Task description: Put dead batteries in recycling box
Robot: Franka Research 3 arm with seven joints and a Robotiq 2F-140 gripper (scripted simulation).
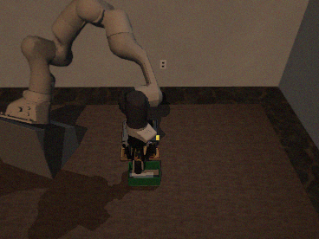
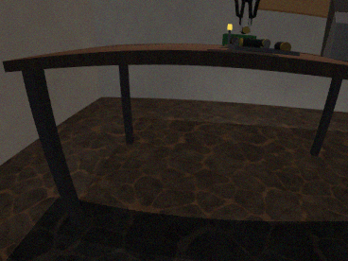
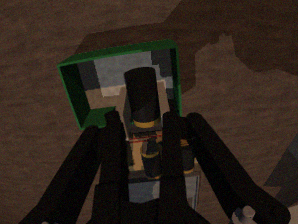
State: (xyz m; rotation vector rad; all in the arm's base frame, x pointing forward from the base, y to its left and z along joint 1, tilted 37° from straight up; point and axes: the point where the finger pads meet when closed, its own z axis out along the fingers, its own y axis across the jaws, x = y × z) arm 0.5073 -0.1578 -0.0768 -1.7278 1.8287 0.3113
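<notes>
The green recycling box is 3 cm ahead of my hand and 9 cm below it. Also, from my hand: grey tray 33 cm to the left, 10 cm below; yellow bulb 9 cm ahead, 20 cm to the left, 3 cm below.
</notes>
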